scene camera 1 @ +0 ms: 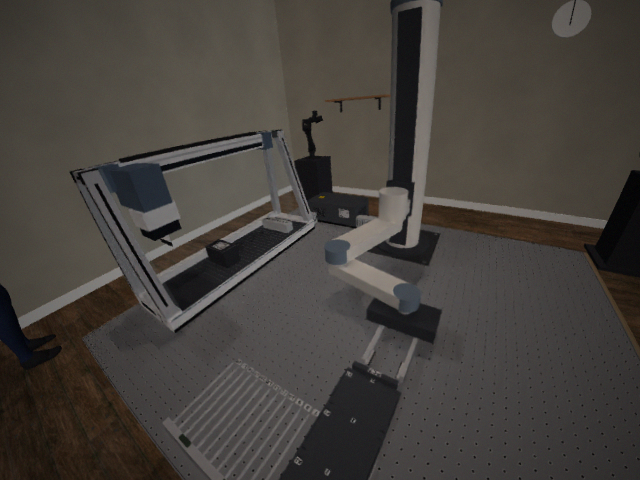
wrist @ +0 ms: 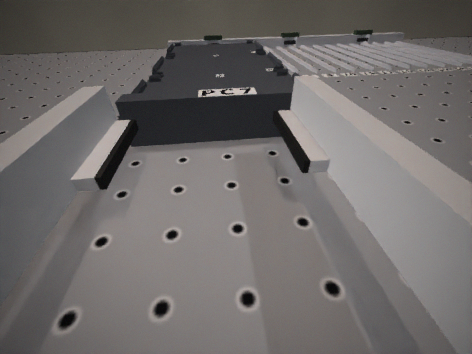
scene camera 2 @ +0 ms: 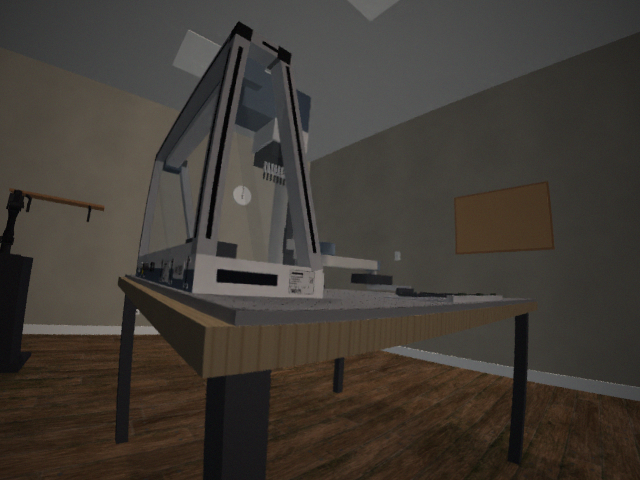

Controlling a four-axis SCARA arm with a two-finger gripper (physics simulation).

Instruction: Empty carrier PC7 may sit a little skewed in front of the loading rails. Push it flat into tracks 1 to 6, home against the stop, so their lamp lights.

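Frame: origin at the arm's base, x left, y up, z ahead, level; millimetres.
Where they show: gripper, fingertip midpoint: (scene camera 1: 381, 370) (wrist: 204, 103) (scene camera 2: 403, 288); arm's base at its link origin: (scene camera 1: 401, 243).
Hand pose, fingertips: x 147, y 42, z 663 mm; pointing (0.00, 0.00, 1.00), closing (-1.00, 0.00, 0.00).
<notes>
Each offset is from my fingertips to the centre of the thing. "spot": to the spot under its first point.
The dark flat carrier PC7 @(dy -15, dx -12, dz +171 mm) (scene camera 1: 338, 439) (scene camera 2: 421, 295) (wrist: 187, 75) lies on the perforated plate, roughly in line with the pale loading rails. It covers the left group of tracks in the wrist view. Its far end looks close to the stop bar @(spot: dy -18, dx -215, dz +336 mm) (wrist: 327, 38); any gap is too small to tell. The lamp @(dy -11, dx -12, dz +342 mm) (wrist: 212, 37) beyond the carrier looks dark green and unlit, like the lamps (wrist: 290, 35) (wrist: 363, 32) to its right. My gripper (scene camera 1: 382, 368) (wrist: 204, 103) is shut and holds nothing, its long fingers standing apart. The fingertips are at the two ends of PC7's near wall; contact is unclear.
Uncovered rails lie beside the carrier, with the stop bar (scene camera 1: 199, 456) across their ends. A gantry frame (scene camera 1: 242, 276) (scene camera 2: 242, 266) stands on the plate, bearing a small black box @(spot: dy +87, dx -664, dz -101 mm) (scene camera 1: 223, 253). The arm's column (scene camera 1: 426, 103) and a dark case @(spot: dy +78, dx -504, dz -698 mm) (scene camera 1: 336, 206) stand behind.
</notes>
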